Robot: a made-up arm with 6 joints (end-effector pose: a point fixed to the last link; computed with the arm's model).
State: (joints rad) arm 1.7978 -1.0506 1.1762 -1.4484 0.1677 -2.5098
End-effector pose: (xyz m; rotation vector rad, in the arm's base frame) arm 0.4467 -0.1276 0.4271 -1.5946 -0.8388 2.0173
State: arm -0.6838 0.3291 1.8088 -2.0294 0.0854 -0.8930
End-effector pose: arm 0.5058 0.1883 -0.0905 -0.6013 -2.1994 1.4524
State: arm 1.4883 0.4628 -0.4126 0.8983 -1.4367 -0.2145
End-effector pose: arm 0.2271 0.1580 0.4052 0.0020 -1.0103 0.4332
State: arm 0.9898 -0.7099 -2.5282 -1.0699 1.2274 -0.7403
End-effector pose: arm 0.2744 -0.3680 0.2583 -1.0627 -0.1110 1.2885
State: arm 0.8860 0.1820 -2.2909 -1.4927 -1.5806 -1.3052
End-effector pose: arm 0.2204 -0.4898 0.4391 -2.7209 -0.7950 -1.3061
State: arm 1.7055 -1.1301 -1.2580 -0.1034 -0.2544 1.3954
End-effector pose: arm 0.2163 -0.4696 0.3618 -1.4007 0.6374 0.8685
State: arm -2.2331 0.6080 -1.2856 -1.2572 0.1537 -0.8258
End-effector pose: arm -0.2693 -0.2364 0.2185 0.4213 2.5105 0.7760
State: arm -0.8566 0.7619 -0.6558 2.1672 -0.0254 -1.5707
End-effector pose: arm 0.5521 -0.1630 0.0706 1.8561 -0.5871 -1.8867
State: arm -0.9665 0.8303 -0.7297 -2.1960 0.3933 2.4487
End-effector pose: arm -0.1027 -0.3142 0.0170 -2.1969 -0.2022 -1.1421
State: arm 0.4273 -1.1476 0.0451 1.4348 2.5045 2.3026
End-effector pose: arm 0.3108 -0.1555 0.0565 1.3141 0.7851 0.5171
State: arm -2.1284 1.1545 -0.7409 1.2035 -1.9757 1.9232
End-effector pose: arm -0.1843 0.1449 -0.2712 2.6140 -0.1396 0.5229
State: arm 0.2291 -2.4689 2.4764 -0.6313 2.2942 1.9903
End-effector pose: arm 0.3303 -0.2502 0.0442 1.9573 -0.0918 1.4943
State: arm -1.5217 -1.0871 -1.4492 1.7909 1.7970 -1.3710
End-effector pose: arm -0.0947 0.0046 -0.0666 1.9202 0.2967 -1.5620
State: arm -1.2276 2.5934 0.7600 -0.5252 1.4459 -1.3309
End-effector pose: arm 0.2809 -0.2306 -0.2455 -0.0619 -1.3295 1.9972
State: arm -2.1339 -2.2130 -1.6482 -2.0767 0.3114 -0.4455
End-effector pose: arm -0.0052 0.0923 -0.1365 1.2299 0.1841 -1.3474
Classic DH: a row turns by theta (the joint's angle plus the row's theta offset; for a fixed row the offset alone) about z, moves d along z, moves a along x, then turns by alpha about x. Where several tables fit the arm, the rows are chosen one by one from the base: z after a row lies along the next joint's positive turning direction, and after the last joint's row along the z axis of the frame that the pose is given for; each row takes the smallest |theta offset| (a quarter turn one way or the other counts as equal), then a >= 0, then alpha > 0; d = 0 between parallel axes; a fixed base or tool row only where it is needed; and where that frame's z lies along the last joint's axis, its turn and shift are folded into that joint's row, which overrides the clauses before.
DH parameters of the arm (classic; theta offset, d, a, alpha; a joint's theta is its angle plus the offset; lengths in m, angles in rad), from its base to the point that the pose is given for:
base (fixed): 0 0.079 0 1.5708
joint 1: -1.5708 0.171 0.051 -1.5708
joint 2: 1.5708 0.277 0.081 1.5708
joint 3: -1.5708 -0.028 0.021 1.5708
joint 4: 1.4817 0 0.2249 0
joint 5: -1.4817 -0.075 -0.117 1.5708
joint 6: -0.3074 0 0.0661 0
tool (fixed): -2.8342 -0.142 0 0

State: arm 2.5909 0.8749 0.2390 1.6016 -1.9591 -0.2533
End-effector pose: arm -0.4149 0.0246 0.3742 0.5985 -1.8503 0.8494
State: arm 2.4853 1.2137 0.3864 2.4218 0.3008 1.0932
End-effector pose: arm -0.4010 -0.4714 0.2351 -0.4879 1.7788 1.3016
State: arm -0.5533 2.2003 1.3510 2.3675 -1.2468 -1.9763
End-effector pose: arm 0.1996 -0.2426 -0.5012 0.5886 -1.1924 2.1126
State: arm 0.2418 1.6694 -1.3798 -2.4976 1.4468 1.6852
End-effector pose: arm 0.2636 -0.2166 -0.0416 0.1175 0.9064 -2.8565
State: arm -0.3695 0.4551 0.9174 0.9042 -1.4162 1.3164
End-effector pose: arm 0.2382 -0.0633 -0.3578 0.9855 0.4728 0.2705
